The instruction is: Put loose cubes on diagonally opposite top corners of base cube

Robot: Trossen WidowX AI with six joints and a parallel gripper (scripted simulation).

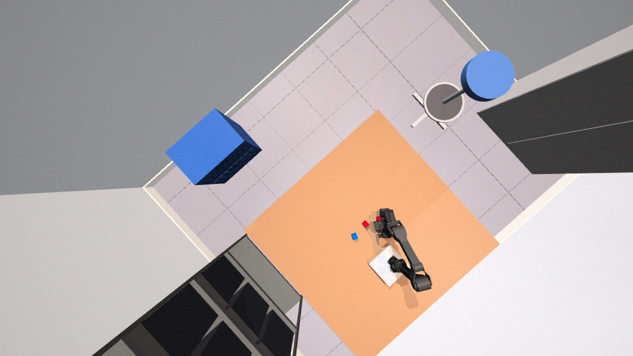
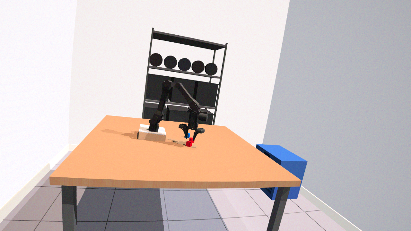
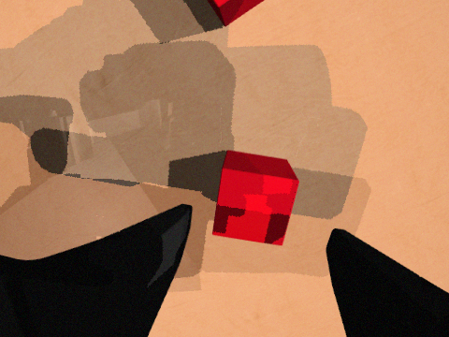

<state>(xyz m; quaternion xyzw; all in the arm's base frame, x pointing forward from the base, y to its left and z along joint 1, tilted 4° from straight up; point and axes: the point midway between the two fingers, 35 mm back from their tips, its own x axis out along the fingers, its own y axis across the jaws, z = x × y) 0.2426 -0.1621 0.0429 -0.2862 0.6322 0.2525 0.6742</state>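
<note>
My gripper tip is 5 cm short of the blue cube, 21 cm to the right of it and 3 cm above it.
</note>
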